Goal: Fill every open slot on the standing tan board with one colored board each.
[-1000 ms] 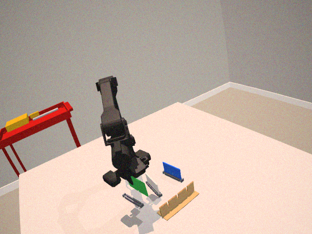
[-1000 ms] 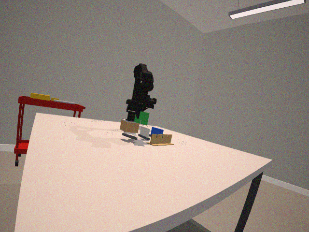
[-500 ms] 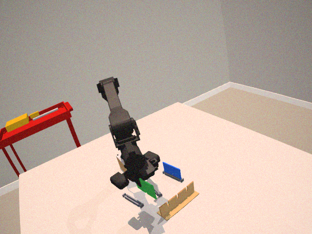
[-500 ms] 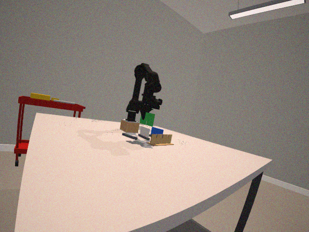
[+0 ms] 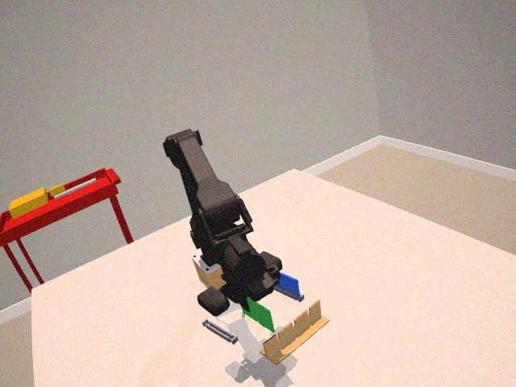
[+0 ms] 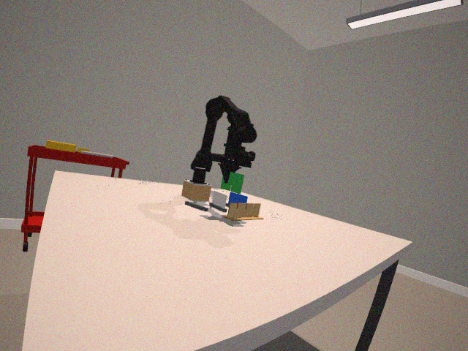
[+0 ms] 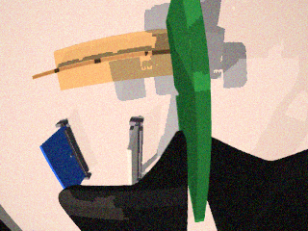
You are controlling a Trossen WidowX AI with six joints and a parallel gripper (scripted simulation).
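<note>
My gripper tip is now 10 cm above the tan board, 8 cm to the right of it and 4 cm short of it. The rest, counted from my gripper tip: green board (2 cm ahead); then blue board (16 cm to the left, 10 cm behind, 9 cm below); then white board (10 cm behind, 9 cm below, 5 cm to the left).
</note>
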